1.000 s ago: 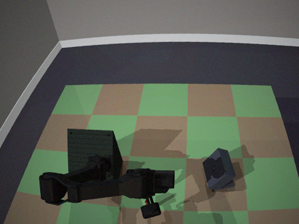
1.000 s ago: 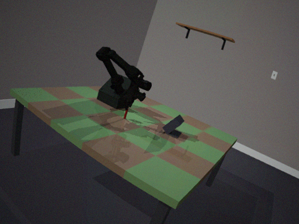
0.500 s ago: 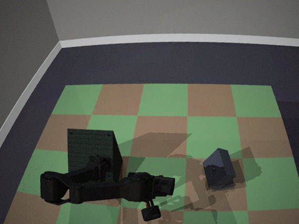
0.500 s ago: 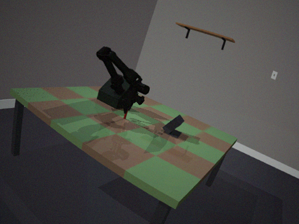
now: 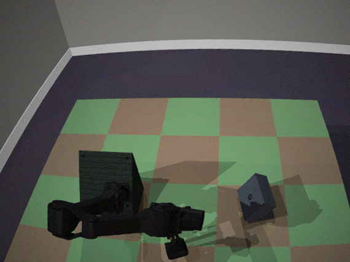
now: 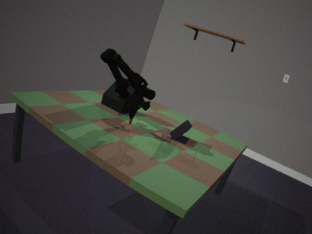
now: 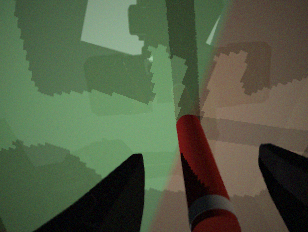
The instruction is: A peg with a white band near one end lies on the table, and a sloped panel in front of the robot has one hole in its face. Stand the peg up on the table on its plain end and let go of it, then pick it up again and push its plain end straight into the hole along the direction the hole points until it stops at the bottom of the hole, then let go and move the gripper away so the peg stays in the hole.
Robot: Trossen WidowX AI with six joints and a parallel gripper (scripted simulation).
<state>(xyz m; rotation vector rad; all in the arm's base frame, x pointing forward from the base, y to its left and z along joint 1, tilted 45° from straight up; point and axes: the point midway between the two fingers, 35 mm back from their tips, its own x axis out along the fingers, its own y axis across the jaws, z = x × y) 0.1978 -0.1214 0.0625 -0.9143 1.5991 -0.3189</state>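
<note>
Now: gripper tip 270 mm short of the dark sloped panel, 170 mm to the right of it and 20 mm below it. Round my gripper tip: red peg: 20 mm above.
</note>
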